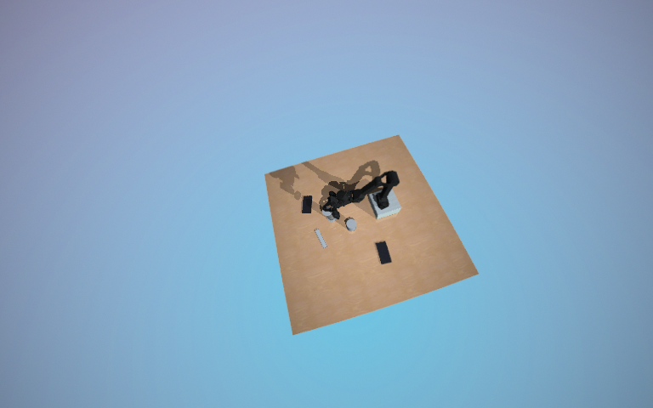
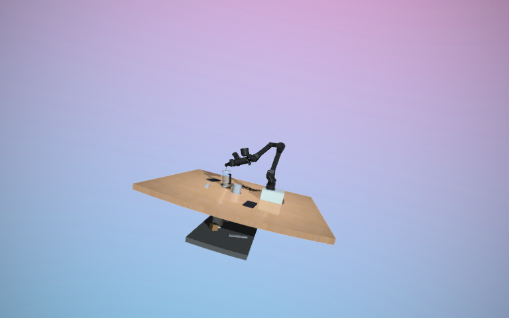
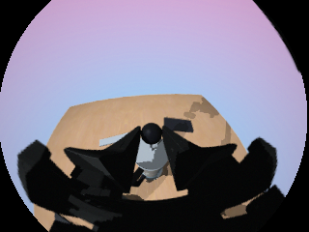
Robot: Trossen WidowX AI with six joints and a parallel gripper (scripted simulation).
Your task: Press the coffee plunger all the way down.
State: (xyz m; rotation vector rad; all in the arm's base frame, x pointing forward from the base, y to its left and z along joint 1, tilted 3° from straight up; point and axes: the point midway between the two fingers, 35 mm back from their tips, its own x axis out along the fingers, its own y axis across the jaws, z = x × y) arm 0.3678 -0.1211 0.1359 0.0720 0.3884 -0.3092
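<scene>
The coffee press lies 9 cm below my gripper tip, 3 cm behind it and 2 cm to the left of it.
</scene>
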